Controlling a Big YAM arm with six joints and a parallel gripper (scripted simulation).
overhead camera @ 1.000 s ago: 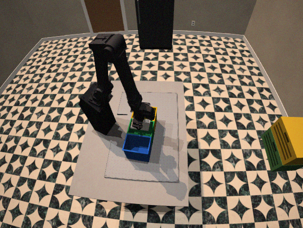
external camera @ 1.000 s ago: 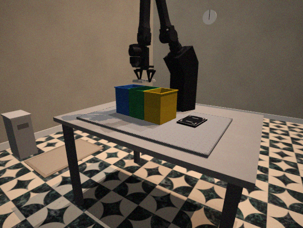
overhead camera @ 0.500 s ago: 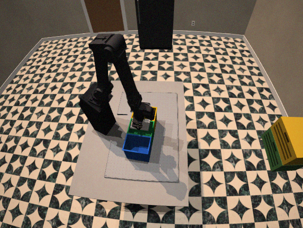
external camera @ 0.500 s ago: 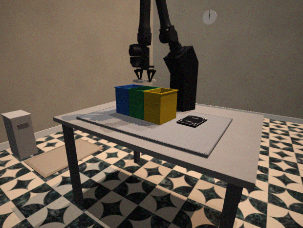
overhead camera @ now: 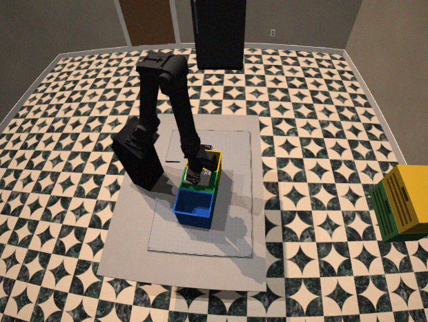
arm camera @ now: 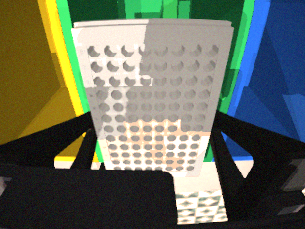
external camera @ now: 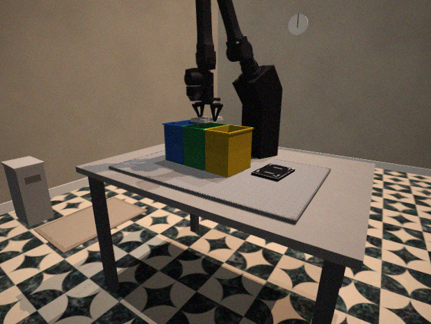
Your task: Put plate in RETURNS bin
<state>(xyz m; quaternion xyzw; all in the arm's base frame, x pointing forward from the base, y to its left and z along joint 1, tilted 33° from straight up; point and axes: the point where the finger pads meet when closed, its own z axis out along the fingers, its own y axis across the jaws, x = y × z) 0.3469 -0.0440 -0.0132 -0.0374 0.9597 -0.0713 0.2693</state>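
The green bin lies 12 cm below my hand and 1 cm ahead of it. Also, from my hand: white 96-well plate (right at my hand); yellow bin (13 cm to the left, 12 cm below); blue bin (13 cm to the right, 12 cm below, 1 cm ahead).
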